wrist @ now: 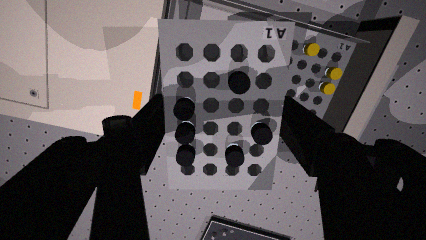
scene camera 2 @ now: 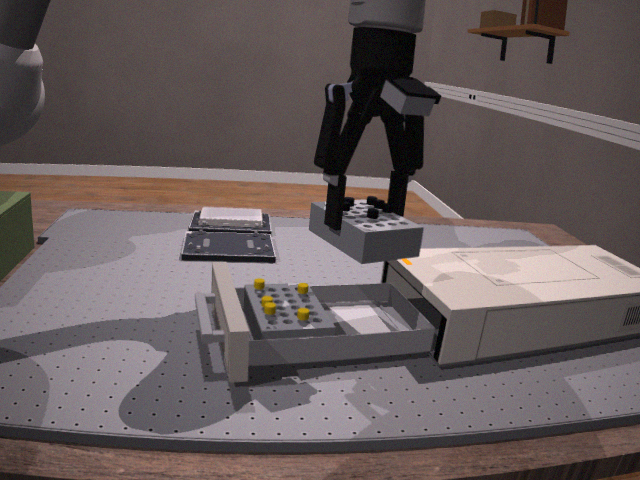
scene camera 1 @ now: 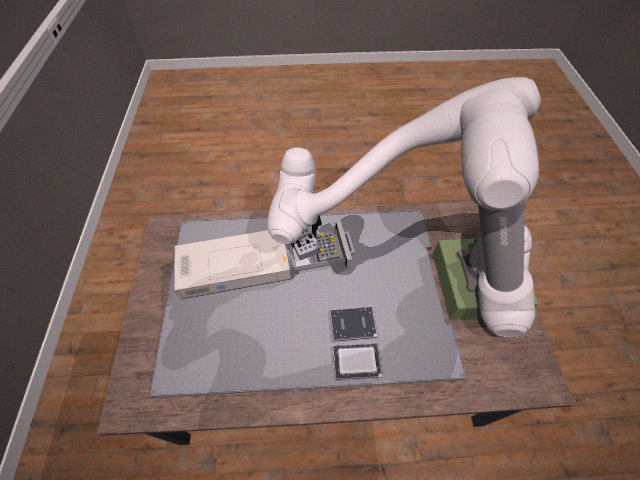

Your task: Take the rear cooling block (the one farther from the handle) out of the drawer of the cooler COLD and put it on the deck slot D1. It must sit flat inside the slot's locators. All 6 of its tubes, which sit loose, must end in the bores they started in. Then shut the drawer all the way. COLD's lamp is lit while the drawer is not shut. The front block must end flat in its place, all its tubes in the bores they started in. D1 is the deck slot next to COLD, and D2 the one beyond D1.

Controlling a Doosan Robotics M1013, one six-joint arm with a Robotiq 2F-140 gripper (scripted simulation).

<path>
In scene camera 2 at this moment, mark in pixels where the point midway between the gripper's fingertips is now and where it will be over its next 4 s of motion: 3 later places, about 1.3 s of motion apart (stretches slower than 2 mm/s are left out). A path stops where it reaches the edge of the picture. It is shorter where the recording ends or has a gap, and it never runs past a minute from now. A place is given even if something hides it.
The gripper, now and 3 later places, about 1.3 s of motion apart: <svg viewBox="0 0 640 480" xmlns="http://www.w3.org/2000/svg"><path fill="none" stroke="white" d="M364 224L318 205L278 189L247 176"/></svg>
</path>
